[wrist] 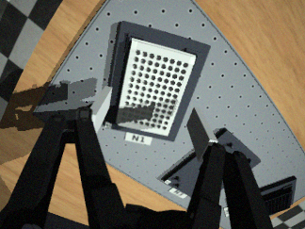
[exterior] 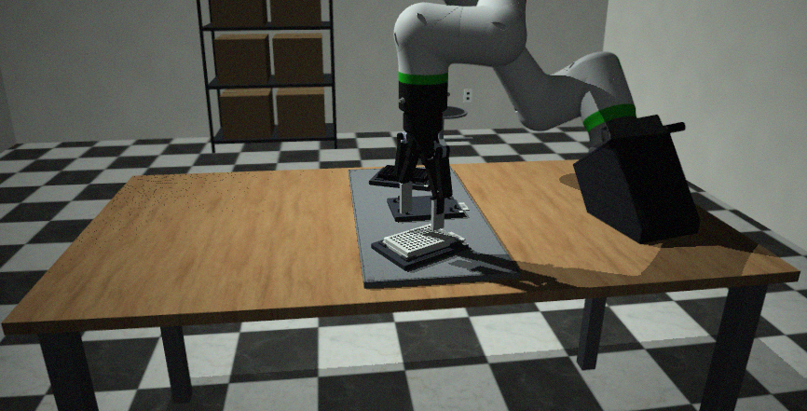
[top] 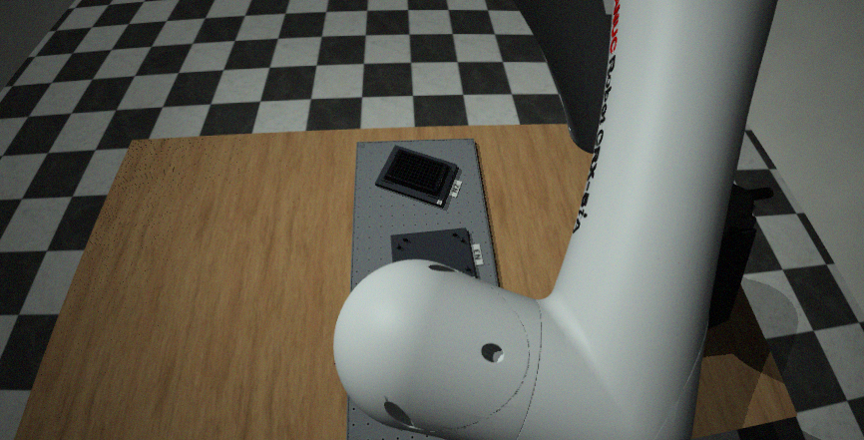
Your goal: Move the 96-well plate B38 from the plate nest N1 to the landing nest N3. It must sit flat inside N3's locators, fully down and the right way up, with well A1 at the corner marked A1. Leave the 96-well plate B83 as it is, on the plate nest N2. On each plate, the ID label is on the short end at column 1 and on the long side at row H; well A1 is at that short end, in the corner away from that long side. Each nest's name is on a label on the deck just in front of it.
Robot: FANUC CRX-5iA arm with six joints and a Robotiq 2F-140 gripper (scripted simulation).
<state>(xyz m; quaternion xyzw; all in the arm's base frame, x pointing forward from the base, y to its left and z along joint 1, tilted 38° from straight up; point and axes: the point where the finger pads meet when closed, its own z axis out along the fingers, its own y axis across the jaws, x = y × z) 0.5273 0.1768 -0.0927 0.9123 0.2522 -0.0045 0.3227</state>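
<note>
My hand is 7 cm above the white 96-well plate B38. From my hand the other things lie so: landing nest N3 (21 cm to the right, 8 cm below, 4 cm behind); then plate nest N1 (8 cm below); then N1 label (9 cm below, 8 cm behind, 5 cm to the right).
</note>
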